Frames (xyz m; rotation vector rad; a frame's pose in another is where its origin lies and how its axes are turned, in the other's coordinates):
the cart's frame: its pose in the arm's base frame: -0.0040 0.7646 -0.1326 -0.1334 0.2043 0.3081
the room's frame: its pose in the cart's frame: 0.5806 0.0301 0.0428 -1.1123 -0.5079 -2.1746
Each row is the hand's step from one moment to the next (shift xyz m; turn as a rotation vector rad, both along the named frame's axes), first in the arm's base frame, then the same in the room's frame.
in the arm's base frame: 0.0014 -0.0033 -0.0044 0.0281 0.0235 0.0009
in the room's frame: -0.0032 0.0029 -0.0037 -0.0113 0.0134 0.0322
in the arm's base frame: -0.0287 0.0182 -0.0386 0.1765 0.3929 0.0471
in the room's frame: -0.0377 -0.0327 -0.0124 -0.1148 -0.0342 0.4164
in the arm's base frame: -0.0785 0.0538 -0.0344 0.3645 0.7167 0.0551
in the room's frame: -0.0383 -0.0936 -0.0046 -0.2444 -0.0240 0.7676
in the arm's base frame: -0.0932 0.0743 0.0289 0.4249 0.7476 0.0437
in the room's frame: 0.0159 -0.1182 0.0286 -0.2745 0.0146 0.8160
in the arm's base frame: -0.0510 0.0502 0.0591 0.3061 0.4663 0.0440
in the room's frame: 0.0458 -0.0706 0.0393 -0.1618 0.0447 0.5338
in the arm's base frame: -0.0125 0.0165 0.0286 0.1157 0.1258 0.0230
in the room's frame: 0.0229 -0.0197 0.0182 -0.0383 0.0408 0.1631
